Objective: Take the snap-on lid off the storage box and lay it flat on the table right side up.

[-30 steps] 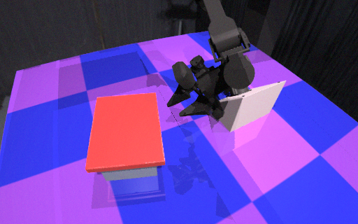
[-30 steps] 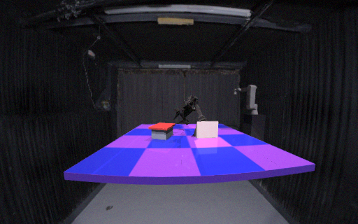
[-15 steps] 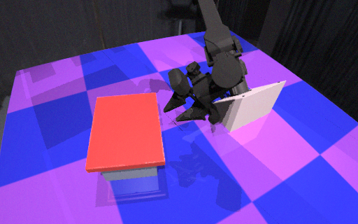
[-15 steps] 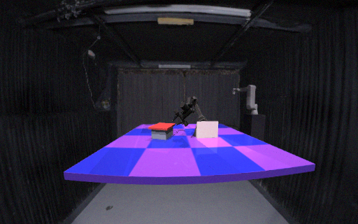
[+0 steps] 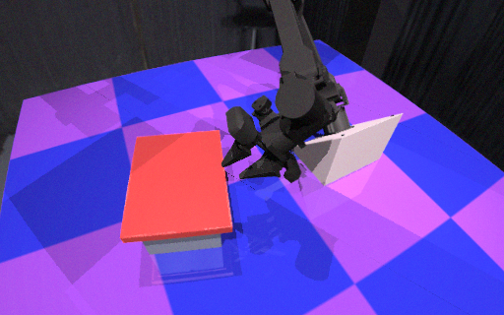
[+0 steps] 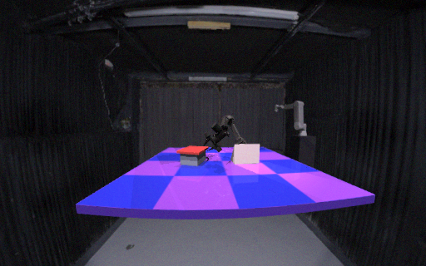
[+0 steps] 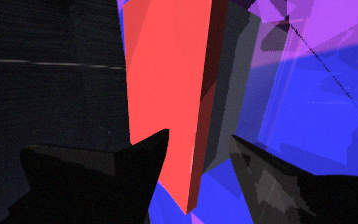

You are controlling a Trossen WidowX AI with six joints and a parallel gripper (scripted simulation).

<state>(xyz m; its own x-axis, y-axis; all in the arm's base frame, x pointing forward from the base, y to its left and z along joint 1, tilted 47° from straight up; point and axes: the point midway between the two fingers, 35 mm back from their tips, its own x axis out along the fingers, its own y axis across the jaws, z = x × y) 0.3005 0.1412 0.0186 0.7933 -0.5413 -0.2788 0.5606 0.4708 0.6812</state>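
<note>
Now: the red lid 100 mm ahead of my gripper tip, 30 mm to the right of it and 10 mm below it. From my gripper tip the other things lie so: storage box (100 mm ahead, 30 mm to the right, 70 mm below).
</note>
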